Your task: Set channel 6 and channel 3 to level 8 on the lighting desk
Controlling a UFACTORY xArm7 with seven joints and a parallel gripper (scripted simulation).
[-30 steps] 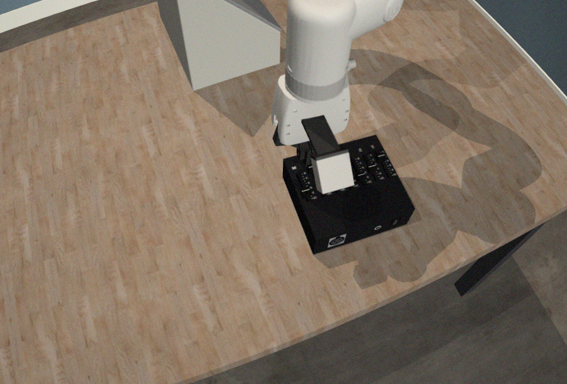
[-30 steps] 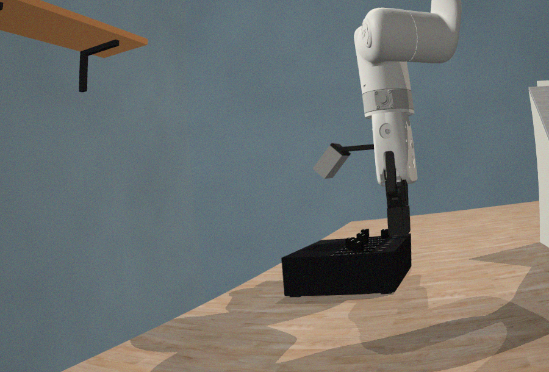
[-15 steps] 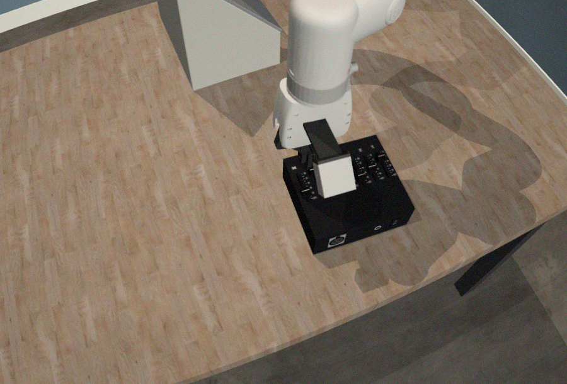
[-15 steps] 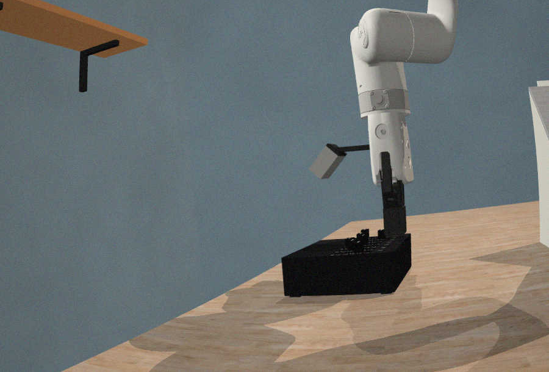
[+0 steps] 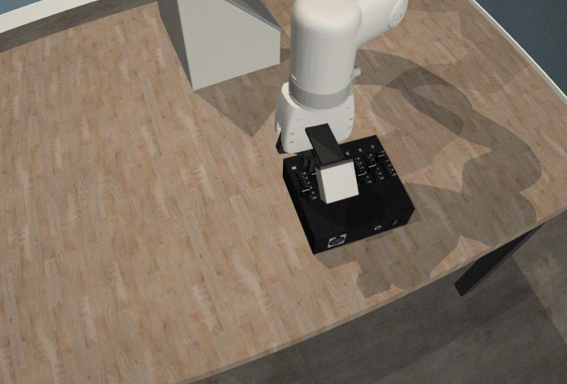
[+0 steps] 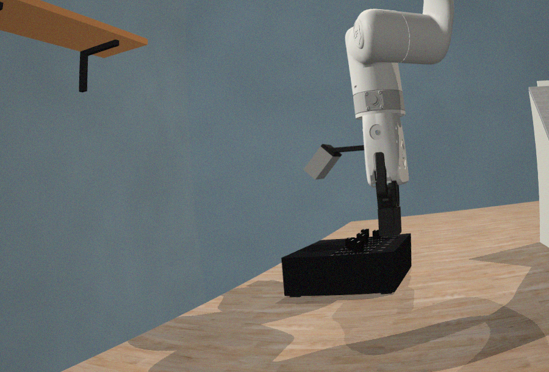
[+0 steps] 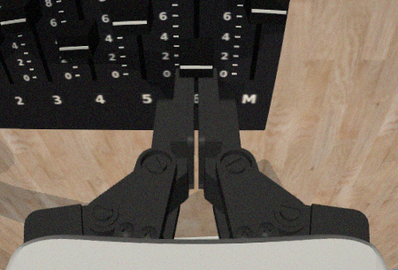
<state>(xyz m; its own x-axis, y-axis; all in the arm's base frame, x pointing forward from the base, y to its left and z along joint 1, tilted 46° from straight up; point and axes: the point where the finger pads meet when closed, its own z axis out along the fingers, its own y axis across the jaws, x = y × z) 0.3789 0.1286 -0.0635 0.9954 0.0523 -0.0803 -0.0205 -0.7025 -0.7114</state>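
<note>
Now: the channel 5 fader cap 4 cm ahead of my hand, 2 cm to the left of it and 1 cm below it. From my hand the other things lie so: channel 3 fader cap 7 cm to the left, 5 cm ahead, 1 cm below; master fader cap 4 cm ahead, 2 cm to the right, 1 cm below; channel 6 fader cap 2 cm ahead, 1 cm below.
</note>
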